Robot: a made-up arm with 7 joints. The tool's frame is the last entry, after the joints.
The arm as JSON. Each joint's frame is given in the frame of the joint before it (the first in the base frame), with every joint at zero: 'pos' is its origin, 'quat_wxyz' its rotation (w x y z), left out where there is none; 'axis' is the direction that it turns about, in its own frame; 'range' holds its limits. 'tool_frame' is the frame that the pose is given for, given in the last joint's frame.
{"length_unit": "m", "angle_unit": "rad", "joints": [
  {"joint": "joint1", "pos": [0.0, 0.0, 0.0], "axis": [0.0, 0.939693, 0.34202], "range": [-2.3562, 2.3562]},
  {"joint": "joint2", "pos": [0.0, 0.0, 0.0], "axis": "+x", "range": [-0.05, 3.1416]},
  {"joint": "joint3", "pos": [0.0, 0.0, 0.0], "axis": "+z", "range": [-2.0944, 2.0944]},
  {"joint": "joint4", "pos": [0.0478, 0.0, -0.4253], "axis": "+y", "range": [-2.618, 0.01]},
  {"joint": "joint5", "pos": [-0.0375, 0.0, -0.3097], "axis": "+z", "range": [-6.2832, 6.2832]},
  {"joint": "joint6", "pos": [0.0, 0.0, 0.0], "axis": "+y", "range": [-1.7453, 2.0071]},
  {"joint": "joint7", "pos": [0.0, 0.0, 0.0], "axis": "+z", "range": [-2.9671, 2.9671]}
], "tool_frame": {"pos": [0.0, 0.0, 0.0]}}
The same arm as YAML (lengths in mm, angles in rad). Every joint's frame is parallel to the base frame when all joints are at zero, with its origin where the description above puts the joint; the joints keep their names.
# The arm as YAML. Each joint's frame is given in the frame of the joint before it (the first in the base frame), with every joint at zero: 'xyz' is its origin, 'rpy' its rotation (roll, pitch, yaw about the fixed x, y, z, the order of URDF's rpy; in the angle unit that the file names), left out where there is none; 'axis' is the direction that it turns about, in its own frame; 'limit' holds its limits. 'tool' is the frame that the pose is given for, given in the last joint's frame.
units:
  length: mm
  angle: rad
joints:
  - name: joint1
    type: revolute
    origin:
      xyz: [0.0, 0.0, 0.0]
    axis: [0.0, 0.9397, 0.342]
    limit:
      lower: -2.3562
      upper: 2.3562
  - name: joint2
    type: revolute
    origin:
      xyz: [0.0, 0.0, 0.0]
    axis: "+x"
    limit:
      lower: -0.05
      upper: 3.1416
  - name: joint3
    type: revolute
    origin:
      xyz: [0.0, 0.0, 0.0]
    axis: "+z"
    limit:
      lower: -2.0944
      upper: 2.0944
  - name: joint4
    type: revolute
    origin:
      xyz: [47.8, 0.0, -425.3]
    axis: "+y"
    limit:
      lower: -2.618
      upper: 0.01
  - name: joint5
    type: revolute
    origin:
      xyz: [-37.5, 0.0, -309.7]
    axis: "+z"
    limit:
      lower: -6.2832
      upper: 6.2832
  - name: joint6
    type: revolute
    origin:
      xyz: [0.0, 0.0, 0.0]
    axis: "+y"
    limit:
      lower: -1.7453
      upper: 2.0071
  - name: joint7
    type: revolute
    origin:
      xyz: [0.0, 0.0, 0.0]
    axis: "+z"
    limit:
      lower: -2.9671
      upper: 2.9671
tool:
  origin:
    xyz: [0.0, 0.0, 0.0]

